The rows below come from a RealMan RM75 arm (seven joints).
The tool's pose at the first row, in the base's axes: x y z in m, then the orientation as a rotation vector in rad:
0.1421, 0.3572, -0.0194, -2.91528, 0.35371, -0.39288
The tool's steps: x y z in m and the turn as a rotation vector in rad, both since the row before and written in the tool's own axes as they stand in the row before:
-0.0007, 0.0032, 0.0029, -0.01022, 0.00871, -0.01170
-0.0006, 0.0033, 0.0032, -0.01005, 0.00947, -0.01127
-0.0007, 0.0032, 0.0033, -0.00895, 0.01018, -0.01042
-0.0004, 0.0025, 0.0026, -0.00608, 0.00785, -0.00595
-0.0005, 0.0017, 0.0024, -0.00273, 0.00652, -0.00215
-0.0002, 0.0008, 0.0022, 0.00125, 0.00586, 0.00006
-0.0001, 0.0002, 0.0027, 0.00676, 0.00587, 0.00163
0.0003, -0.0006, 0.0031, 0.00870, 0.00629, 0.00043
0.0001, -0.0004, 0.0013, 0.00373, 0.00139, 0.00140
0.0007, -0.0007, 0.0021, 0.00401, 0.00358, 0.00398
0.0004, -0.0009, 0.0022, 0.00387, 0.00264, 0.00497
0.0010, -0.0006, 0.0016, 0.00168, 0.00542, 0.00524
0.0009, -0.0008, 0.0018, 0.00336, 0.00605, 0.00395
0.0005, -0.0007, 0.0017, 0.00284, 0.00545, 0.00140
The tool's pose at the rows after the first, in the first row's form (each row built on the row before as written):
0.1416, 0.3547, -0.0230, -2.92773, 0.34107, -0.40681
0.1413, 0.3521, -0.0268, -2.93970, 0.32899, -0.42190
0.1410, 0.3496, -0.0307, -2.95016, 0.31779, -0.43805
0.1409, 0.3476, -0.0337, -2.95675, 0.31189, -0.45032
0.1409, 0.3463, -0.0364, -2.95913, 0.31033, -0.46025
0.1413, 0.3458, -0.0387, -2.95708, 0.31065, -0.46902
0.1420, 0.3459, -0.0413, -2.94920, 0.31147, -0.47768
0.1434, 0.3467, -0.0440, -2.93971, 0.30994, -0.48710
0.1440, 0.3472, -0.0451, -2.93547, 0.31089, -0.48902
0.1455, 0.3480, -0.0467, -2.92985, 0.31576, -0.49383
0.1468, 0.3490, -0.0485, -2.92420, 0.32197, -0.49710
0.1484, 0.3495, -0.0496, -2.92012, 0.32966, -0.50438
0.1500, 0.3503, -0.0508, -2.91469, 0.33497, -0.51279
0.1512, 0.3511, -0.0521, -2.91063, 0.33671, -0.52067

